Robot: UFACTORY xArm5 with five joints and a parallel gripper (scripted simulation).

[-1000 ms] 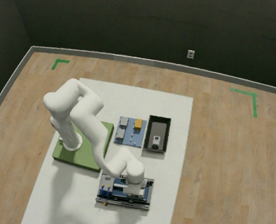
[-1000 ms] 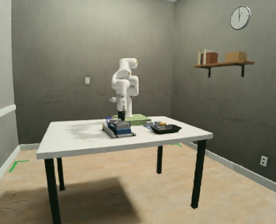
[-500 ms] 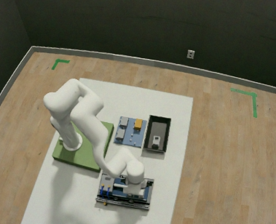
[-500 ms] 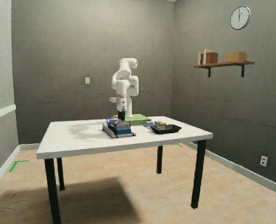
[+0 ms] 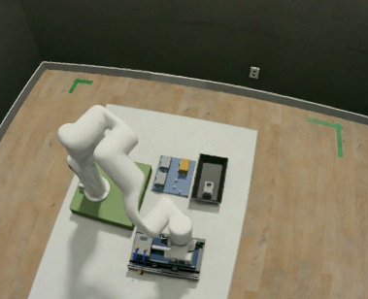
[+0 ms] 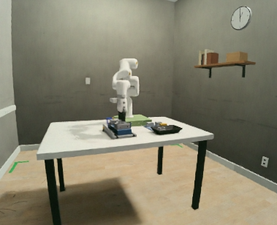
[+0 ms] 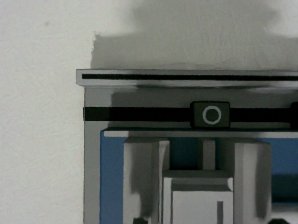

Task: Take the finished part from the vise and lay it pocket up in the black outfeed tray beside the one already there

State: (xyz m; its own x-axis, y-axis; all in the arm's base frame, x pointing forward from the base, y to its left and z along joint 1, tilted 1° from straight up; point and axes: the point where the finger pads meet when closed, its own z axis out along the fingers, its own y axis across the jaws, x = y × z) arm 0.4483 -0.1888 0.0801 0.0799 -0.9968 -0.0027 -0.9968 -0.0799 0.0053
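My gripper is now 40 mm short of the grey pocketed block, 330 mm to the right of it and 100 mm above it. The rest, counted from my hand: blue plate: 130 mm behind, 370 mm to the left, 130 mm below; orange block: 100 mm behind, 420 mm to the left, 110 mm below.
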